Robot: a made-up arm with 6 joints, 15 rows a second.
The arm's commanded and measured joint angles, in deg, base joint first. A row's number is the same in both.
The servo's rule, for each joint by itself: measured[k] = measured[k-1] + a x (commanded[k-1-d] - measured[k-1]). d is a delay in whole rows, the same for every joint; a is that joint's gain. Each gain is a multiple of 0.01, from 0.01 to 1. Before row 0 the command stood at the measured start. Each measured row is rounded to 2 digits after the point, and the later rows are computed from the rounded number. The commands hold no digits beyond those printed.
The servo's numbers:
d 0
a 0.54 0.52 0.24 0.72 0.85 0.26
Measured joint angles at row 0:
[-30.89, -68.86, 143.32, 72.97, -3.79, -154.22]
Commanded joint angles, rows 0 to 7:
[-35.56, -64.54, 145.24, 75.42, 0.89, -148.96]
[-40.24, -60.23, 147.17, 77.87, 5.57, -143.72]
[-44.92, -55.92, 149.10, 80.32, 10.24, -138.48]
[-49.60, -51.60, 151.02, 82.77, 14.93, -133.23]
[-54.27, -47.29, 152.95, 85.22, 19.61, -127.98]
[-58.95, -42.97, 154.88, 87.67, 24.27, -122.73]
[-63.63, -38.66, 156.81, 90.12, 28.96, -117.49]
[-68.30, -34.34, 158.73, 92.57, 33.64, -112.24]
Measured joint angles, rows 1 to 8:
[-33.41, -66.61, 143.78, 74.73, 0.19, -152.85]
[-37.10, -63.29, 144.59, 76.99, 4.76, -150.48]
[-41.32, -59.46, 145.67, 79.39, 9.42, -147.36]
[-45.79, -55.37, 146.95, 81.82, 14.10, -143.69]
[-50.37, -51.17, 148.39, 84.27, 18.78, -139.61]
[-55.00, -46.91, 149.95, 86.72, 23.45, -135.22]
[-59.66, -42.62, 151.60, 89.17, 28.13, -130.61]
[-64.33, -38.31, 153.31, 91.62, 32.81, -125.83]

